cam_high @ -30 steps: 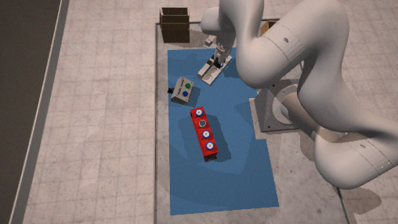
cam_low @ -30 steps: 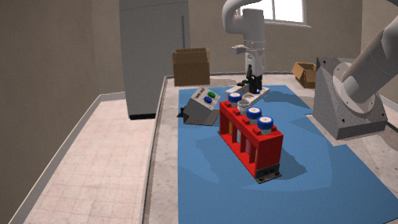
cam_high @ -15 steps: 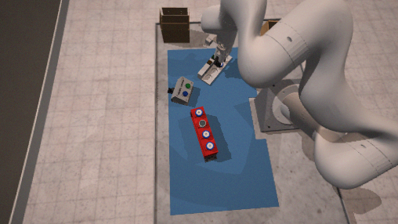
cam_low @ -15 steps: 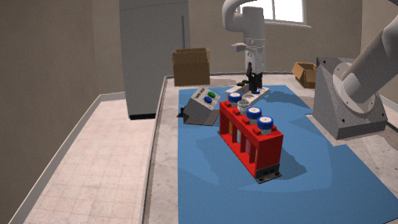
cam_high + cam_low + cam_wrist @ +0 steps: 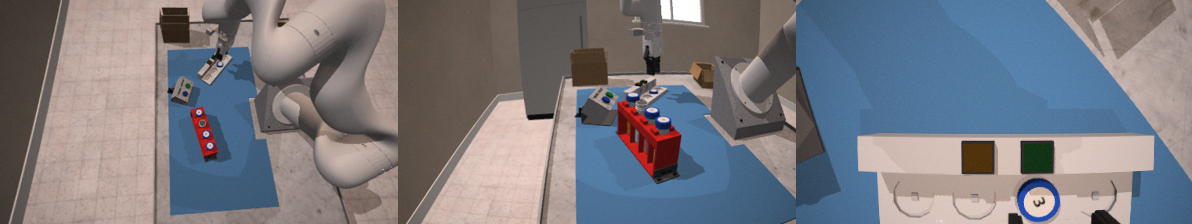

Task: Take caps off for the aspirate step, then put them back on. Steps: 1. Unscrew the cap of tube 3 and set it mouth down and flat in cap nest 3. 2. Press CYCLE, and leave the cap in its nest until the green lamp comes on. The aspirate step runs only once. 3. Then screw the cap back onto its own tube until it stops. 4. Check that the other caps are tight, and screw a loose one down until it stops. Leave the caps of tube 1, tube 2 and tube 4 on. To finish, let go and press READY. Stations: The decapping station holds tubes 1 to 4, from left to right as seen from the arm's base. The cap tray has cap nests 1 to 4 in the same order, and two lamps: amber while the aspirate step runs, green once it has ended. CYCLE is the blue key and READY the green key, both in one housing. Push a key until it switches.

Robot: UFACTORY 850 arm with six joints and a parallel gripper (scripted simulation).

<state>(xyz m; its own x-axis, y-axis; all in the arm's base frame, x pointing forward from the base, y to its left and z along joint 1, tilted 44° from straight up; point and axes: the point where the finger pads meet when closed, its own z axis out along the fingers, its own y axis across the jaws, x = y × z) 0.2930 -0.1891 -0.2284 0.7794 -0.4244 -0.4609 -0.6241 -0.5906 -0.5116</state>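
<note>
Now: hand 190 mm short of the blue key, 200 mm to the right of it and 40 mm above it. Round my hand: blue cap (90 mm below); green key (180 mm ahead, 160 mm to the left, 40 mm below); grey key housing (200 mm ahead, 180 mm to the left, 50 mm below).
</note>
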